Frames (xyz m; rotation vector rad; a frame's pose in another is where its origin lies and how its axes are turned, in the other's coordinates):
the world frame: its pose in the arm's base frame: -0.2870 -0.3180 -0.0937 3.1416 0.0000 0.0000
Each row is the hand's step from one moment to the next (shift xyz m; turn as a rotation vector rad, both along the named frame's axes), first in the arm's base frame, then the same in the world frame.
Working: the arm's base frame: its pose in the world frame: 0.2870 -0.3180 -0.0937 3.1416 0.0000 0.0000

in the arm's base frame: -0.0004 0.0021 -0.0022 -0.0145 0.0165 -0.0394
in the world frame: -0.0004 -0.0021 0.0022 -0.0145 -0.0165 0.0394
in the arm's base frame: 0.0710 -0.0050 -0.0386 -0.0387 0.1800 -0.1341
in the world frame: 0.0710 0.0050 0.0386 -0.0387 -0.1800 0.1341
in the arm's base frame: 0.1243 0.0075 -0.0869 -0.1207 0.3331 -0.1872
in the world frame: 0.1243 -0.0075 0.0869 -0.1207 -0.3331 0.1872
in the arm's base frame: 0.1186 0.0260 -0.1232 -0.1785 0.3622 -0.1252
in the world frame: 0.1186 -0.0260 0.1232 -0.1785 -0.3622 0.1252
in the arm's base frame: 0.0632 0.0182 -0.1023 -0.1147 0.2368 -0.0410
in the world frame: 0.0632 -0.0182 0.1023 -0.1147 -0.2368 0.0410
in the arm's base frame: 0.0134 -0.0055 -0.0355 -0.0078 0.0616 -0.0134
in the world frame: 0.0134 0.0055 0.0355 -0.0078 -0.0616 0.0134
